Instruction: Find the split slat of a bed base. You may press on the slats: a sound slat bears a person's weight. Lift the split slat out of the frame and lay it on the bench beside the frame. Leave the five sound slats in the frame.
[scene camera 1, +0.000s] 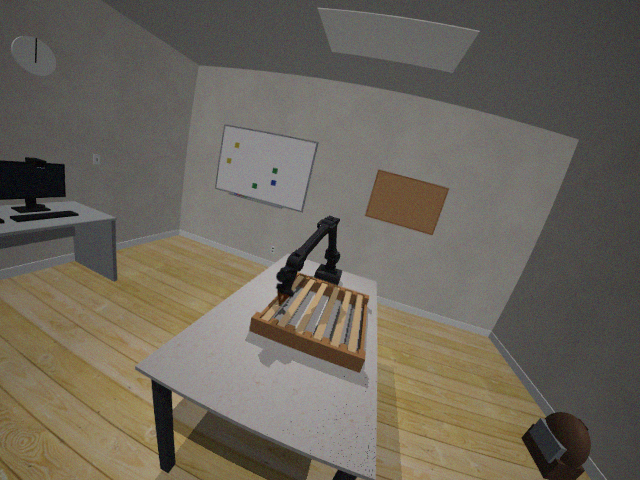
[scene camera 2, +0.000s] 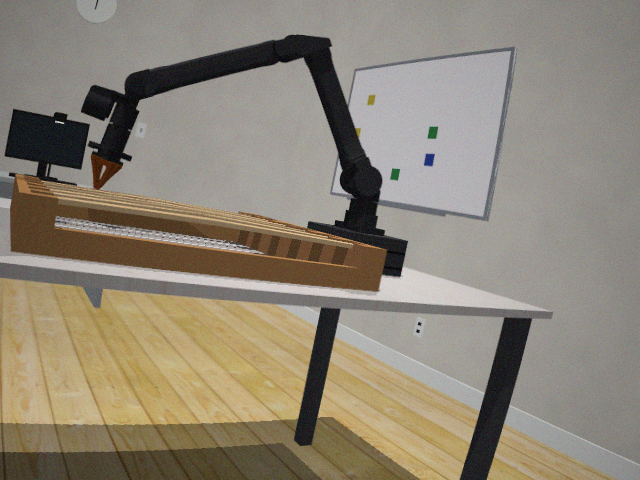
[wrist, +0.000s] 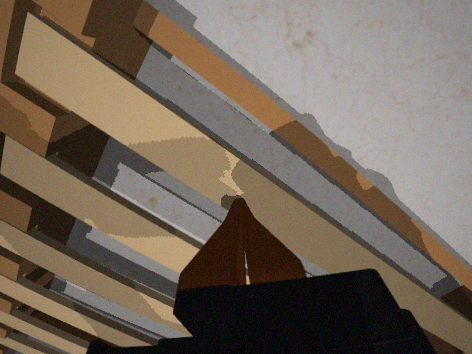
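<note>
The wooden bed frame (scene camera 1: 310, 345) (scene camera 2: 206, 266) (wrist: 215, 75) lies on the light bench (scene camera 1: 248, 382) (scene camera 2: 465, 297) (wrist: 325, 60), with six pale slats across it, all seated in the frame. My gripper (scene camera 1: 280, 301) (scene camera 2: 97, 187) (wrist: 239, 204) is shut and empty, pointing down. Its orange fingertips are at or just above the outermost slat (wrist: 115, 100), around its middle; contact cannot be told. The neighbouring slat (wrist: 75, 185) lies beside it across a gap. Shadows cross both slats. No split is distinguishable on any slat; my fingers hide part of the wrist view.
The arm's base (scene camera 1: 328, 273) (scene camera 2: 356, 232) stands on the bench at one end of the frame. The outer rail (wrist: 295, 132) runs alongside the outermost slat. A desk with a monitor (scene camera 1: 31, 179) (scene camera 2: 47, 138) stands farther off. A whiteboard (scene camera 1: 266, 167) (scene camera 2: 413, 155) hangs on the wall.
</note>
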